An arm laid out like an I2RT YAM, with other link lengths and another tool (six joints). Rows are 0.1 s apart.
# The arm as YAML. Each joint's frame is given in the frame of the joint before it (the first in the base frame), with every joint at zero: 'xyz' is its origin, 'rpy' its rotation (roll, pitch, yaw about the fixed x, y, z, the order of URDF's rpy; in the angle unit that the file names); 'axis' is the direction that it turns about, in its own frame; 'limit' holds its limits. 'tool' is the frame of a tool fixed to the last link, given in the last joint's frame.
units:
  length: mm
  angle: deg
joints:
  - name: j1
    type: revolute
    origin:
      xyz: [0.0, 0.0, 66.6]
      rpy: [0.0, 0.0, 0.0]
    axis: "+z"
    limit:
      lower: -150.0
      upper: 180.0
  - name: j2
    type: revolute
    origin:
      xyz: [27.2, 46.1, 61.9]
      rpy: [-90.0, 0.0, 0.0]
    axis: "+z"
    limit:
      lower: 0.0
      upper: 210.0
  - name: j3
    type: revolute
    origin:
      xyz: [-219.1, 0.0, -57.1]
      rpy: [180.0, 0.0, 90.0]
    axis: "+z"
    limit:
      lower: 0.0
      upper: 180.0
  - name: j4
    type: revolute
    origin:
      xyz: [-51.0, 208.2, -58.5]
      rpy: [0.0, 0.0, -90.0]
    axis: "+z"
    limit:
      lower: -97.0
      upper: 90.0
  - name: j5
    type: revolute
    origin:
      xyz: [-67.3, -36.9, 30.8]
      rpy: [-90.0, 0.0, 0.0]
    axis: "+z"
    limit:
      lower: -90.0
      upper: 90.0
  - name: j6
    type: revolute
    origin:
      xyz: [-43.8, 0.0, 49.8]
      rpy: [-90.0, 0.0, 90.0]
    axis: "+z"
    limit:
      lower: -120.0
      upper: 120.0
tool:
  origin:
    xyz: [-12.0, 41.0, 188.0]
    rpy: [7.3, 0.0, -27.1]
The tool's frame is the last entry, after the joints.
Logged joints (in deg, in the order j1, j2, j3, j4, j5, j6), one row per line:
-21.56 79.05 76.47 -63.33 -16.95 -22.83
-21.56 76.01 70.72 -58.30 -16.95 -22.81
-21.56 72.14 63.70 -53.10 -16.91 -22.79
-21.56 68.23 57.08 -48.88 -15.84 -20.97
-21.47 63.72 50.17 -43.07 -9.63 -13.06
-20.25 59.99 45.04 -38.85 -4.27 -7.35
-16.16 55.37 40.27 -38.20 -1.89 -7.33
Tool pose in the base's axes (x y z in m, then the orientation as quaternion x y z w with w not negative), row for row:
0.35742 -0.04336 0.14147 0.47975 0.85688 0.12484 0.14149
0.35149 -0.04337 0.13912 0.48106 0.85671 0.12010 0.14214
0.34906 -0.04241 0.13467 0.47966 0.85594 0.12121 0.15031
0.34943 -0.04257 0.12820 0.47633 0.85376 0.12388 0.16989
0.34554 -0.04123 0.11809 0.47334 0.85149 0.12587 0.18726
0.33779 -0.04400 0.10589 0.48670 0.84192 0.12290 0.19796
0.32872 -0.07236 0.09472 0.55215 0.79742 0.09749 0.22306
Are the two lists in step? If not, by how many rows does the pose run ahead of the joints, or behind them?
The pose runs 2 rows behind the joints: the pose in row i belongs to the joints in row i - 2.
